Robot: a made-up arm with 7 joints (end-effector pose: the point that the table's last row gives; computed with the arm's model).
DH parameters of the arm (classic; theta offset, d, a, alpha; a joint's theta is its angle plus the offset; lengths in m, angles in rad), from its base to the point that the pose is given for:
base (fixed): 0 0.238 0.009 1.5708
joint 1: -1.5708 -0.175 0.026 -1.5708
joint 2: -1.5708 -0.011 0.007 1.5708
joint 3: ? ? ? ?
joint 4: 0 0.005 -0.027 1.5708
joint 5: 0 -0.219 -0.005 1.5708
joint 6: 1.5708 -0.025 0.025 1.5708
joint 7: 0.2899 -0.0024 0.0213 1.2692
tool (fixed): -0.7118 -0.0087 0 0
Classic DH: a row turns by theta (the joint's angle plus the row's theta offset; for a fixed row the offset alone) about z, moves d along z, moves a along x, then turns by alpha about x.
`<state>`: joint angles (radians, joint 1 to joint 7).
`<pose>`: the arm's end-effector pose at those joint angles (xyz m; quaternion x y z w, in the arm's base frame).
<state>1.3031 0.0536 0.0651 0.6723 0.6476 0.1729 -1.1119</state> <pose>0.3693 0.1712 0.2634 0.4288 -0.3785 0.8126 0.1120</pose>
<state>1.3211 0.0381 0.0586 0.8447 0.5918 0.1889 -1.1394</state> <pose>0.3453 0.1632 0.2911 0.3729 -0.4029 0.8339 0.0573</pose>
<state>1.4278 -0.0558 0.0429 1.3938 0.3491 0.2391 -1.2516</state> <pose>0.2409 0.1308 0.3535 -0.1747 0.4071 -0.8840 0.1492</pose>
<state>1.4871 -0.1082 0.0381 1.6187 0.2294 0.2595 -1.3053</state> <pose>0.1921 0.1196 0.3610 -0.0893 0.3620 -0.8974 0.2359</pose>
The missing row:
joint 3: -1.5708 -0.216 0.028 -1.5708
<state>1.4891 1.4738 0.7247 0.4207 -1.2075 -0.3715 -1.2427</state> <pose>0.0671 0.5548 0.2563 -0.6863 0.1555 -0.0821 0.7057</pose>
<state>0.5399 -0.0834 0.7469 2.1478 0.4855 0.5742 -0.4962</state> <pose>0.1049 0.2167 0.1910 -0.2160 0.4693 -0.8515 0.0897</pose>
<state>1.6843 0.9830 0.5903 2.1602 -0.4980 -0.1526 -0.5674</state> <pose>0.0589 0.2789 0.3343 -0.1210 0.1314 -0.1602 0.9708</pose>
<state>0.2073 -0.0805 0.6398 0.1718 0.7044 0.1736 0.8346</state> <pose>0.1189 0.1642 -0.1746 0.0808 -0.1004 0.8721 0.4720</pose>
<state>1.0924 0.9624 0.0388 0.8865 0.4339 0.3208 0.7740</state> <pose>0.2508 0.4240 0.2697 0.1019 -0.8544 0.4595 0.2200</pose>
